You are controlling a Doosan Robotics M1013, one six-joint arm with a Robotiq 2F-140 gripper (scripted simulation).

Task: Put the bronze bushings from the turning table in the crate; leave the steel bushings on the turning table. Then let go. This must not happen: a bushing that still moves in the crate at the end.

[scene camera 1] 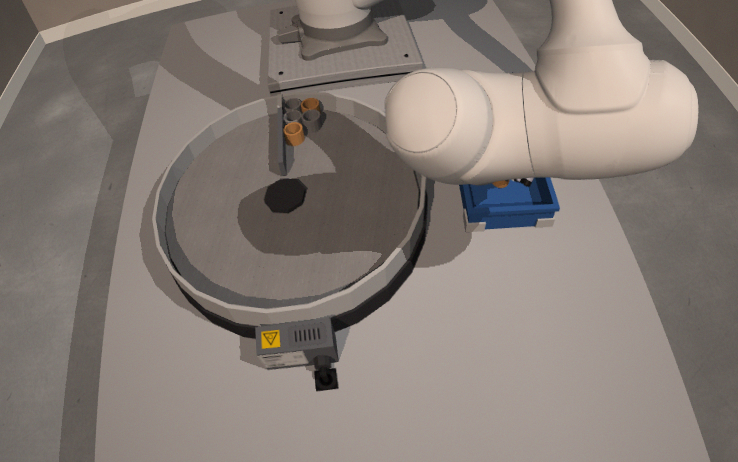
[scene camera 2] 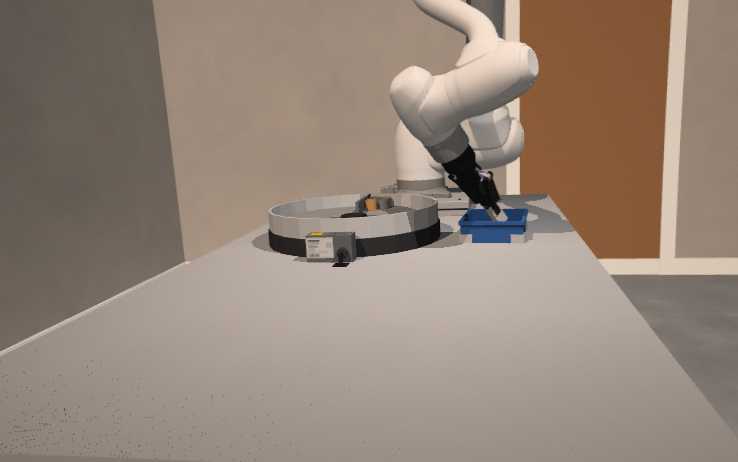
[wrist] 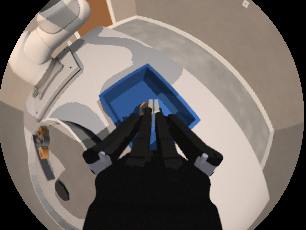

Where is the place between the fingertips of my gripper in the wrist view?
153, 105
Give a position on a turning table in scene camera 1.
348, 200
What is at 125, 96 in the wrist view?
A blue crate.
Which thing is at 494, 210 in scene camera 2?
My gripper.
